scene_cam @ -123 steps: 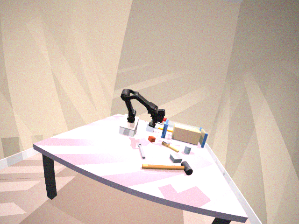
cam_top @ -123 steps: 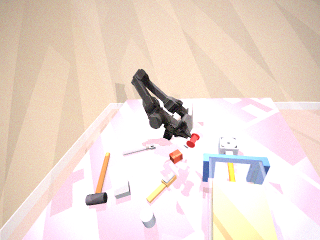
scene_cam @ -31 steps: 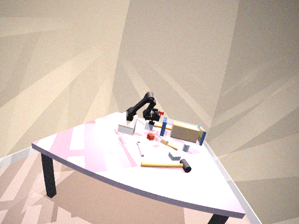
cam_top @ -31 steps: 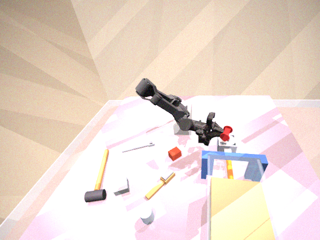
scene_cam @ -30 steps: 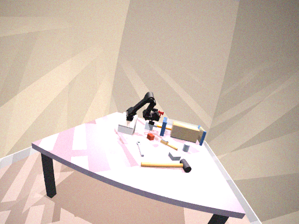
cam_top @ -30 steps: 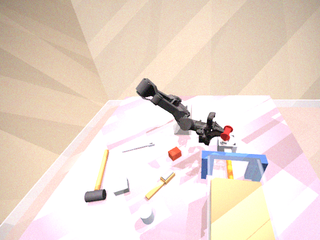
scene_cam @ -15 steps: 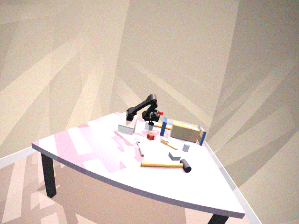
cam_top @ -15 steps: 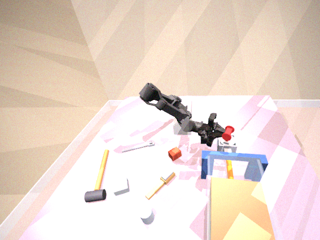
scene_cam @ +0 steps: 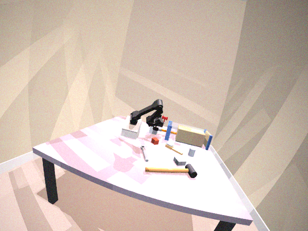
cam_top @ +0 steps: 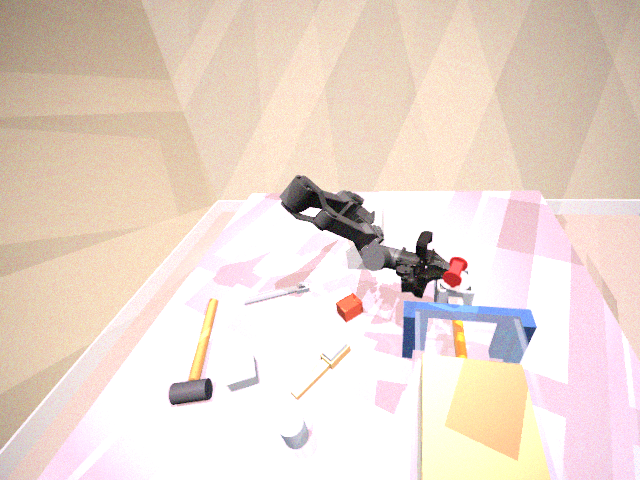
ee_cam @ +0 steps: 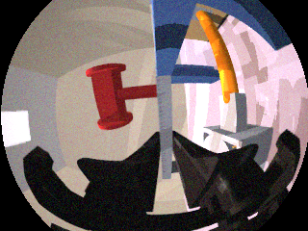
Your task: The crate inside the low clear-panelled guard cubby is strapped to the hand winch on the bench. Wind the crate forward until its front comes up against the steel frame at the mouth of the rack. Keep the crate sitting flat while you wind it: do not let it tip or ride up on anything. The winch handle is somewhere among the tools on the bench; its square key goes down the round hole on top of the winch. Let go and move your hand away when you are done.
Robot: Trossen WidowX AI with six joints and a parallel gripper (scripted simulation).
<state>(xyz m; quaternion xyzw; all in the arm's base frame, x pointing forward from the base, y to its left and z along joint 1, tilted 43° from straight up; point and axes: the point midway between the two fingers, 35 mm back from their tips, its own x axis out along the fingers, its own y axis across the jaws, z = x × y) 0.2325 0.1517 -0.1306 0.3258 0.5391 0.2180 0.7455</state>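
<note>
Now: the red knob 5 cm ahead of my gripper tip, 4 cm above it and 2 cm to the right of it. The rest, counted from my gripper tip: grey winch (13 cm below, 7 cm behind); frame (11 cm ahead, 5 cm below); crank handle (1 cm to the right, 1 cm ahead, 1 cm above).
</note>
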